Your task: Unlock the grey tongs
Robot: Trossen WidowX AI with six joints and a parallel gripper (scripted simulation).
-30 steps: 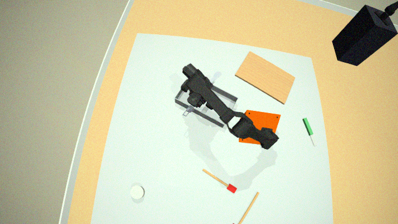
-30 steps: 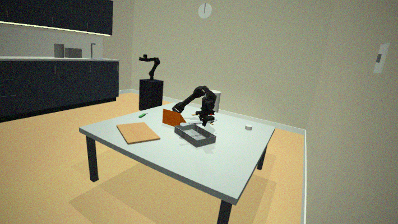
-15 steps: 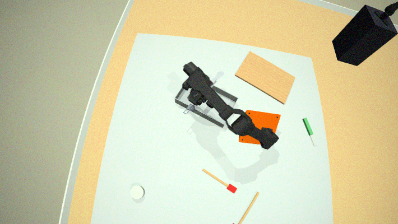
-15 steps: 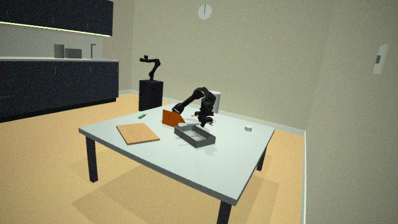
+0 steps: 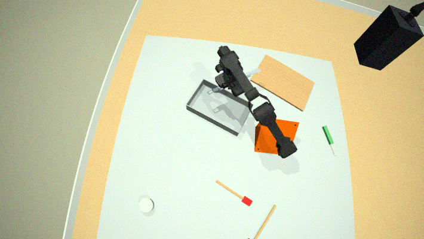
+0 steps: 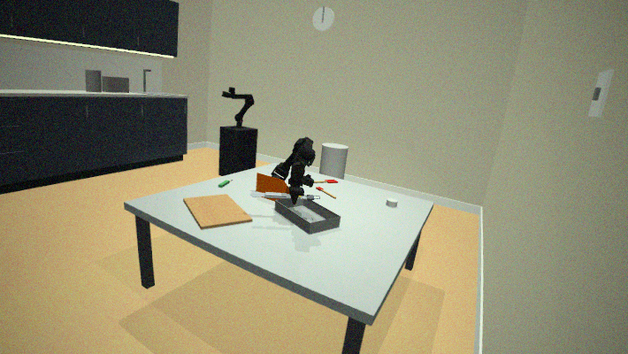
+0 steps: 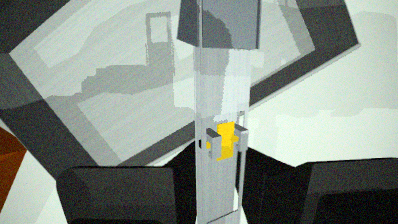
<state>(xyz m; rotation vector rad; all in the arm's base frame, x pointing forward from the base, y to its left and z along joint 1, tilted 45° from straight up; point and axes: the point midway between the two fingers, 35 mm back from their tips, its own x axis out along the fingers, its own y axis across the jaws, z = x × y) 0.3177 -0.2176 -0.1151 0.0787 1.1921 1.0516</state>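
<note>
Right now the yellow lock piece is 20 mm ahead of my gripper tip, 10 mm to the left of it and 40 mm above it. Round my gripper tip: wooden board 350 mm behind, 170 mm to the right, 90 mm below; then grey roasting tin 20 mm ahead, 80 mm to the left, 70 mm below; then white disc 300 mm ahead, 620 mm to the left, 80 mm below.
</note>
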